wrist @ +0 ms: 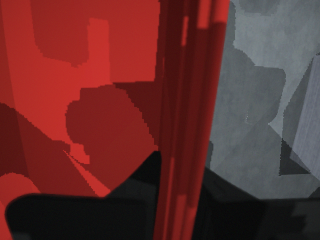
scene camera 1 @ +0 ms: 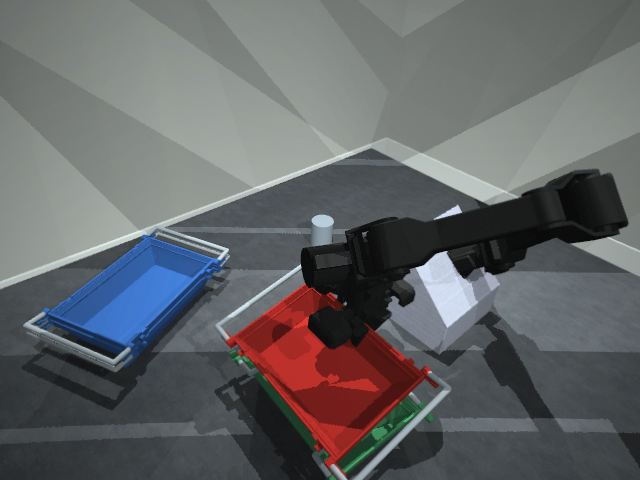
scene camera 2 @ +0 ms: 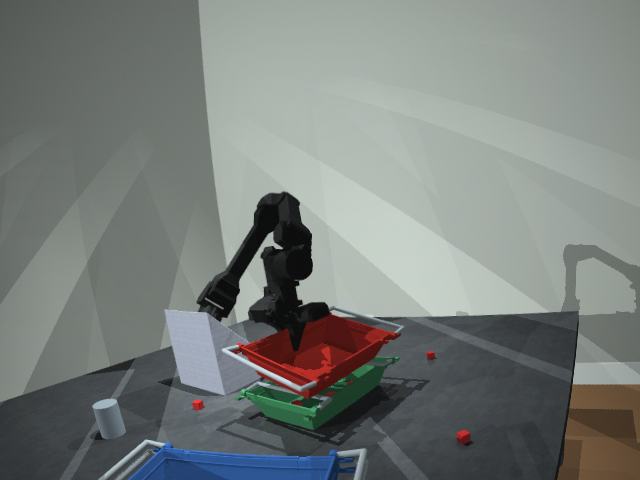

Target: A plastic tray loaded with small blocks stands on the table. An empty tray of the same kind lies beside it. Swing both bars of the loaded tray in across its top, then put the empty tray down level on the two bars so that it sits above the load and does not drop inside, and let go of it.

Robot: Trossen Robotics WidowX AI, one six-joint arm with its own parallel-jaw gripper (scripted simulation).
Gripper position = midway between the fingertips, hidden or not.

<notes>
I see my gripper (scene camera 1: 357,343), a red tray (scene camera 1: 340,395) and a grey cylinder (scene camera 2: 107,412).
The red tray is seen too in the wrist view (wrist: 95,95) and in scene camera 2 (scene camera 2: 331,348). My gripper also shows in the wrist view (wrist: 168,158) and in scene camera 2 (scene camera 2: 293,350).
</notes>
